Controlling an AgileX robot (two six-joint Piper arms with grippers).
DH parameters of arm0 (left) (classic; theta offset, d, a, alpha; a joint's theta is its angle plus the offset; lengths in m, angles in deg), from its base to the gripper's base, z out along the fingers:
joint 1: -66.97 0.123 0 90
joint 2: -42.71 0 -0.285 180
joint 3: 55.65 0 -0.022 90
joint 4: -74.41 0.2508 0 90
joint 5: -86.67 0 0.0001 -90
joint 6: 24.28 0.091 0 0
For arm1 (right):
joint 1: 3.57 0.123 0 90
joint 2: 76.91 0 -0.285 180
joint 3: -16.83 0 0.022 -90
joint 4: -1.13 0.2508 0 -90
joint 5: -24.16 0 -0.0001 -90
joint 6: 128.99 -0.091 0 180
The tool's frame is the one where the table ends.
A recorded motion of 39 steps. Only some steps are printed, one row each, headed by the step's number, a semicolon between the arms.
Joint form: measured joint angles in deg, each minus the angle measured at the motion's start. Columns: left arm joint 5, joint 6, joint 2, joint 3, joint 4, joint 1; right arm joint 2, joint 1, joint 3, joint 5, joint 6, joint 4.
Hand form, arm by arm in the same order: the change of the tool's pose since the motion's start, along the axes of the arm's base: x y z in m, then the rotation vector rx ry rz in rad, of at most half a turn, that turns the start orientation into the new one. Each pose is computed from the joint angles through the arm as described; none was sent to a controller.
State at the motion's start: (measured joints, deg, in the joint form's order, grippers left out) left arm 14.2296 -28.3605 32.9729 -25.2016 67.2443 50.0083; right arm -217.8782 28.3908 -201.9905 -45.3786 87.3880 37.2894
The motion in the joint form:
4: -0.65 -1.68 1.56 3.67 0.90 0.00; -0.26 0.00 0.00 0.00 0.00 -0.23
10: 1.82 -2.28 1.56 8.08 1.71 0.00; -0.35 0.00 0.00 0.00 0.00 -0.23
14: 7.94 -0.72 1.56 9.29 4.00 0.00; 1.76 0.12 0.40 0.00 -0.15 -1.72
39: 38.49 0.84 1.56 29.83 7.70 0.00; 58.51 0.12 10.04 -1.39 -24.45 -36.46
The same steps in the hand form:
4: 0.0048 -0.0001 -0.0172 0.0004 0.0536 0.0227; 0.0004 -0.0001 -0.0024 -0.0057 0.0018 0.0009
10: 0.0183 -0.0028 -0.0324 0.0080 0.0878 0.0407; 0.0005 0.0000 -0.0032 -0.0066 0.0031 0.0009
14: 0.0264 -0.0015 -0.0291 0.0261 -0.0102 0.0635; -0.0025 -0.0028 0.0116 -0.0127 -0.0343 0.0059
39: 0.0840 -0.0138 -0.0859 0.0385 -0.1992 0.1007; -0.1950 -0.1810 0.3228 0.0160 -0.7816 -0.4779

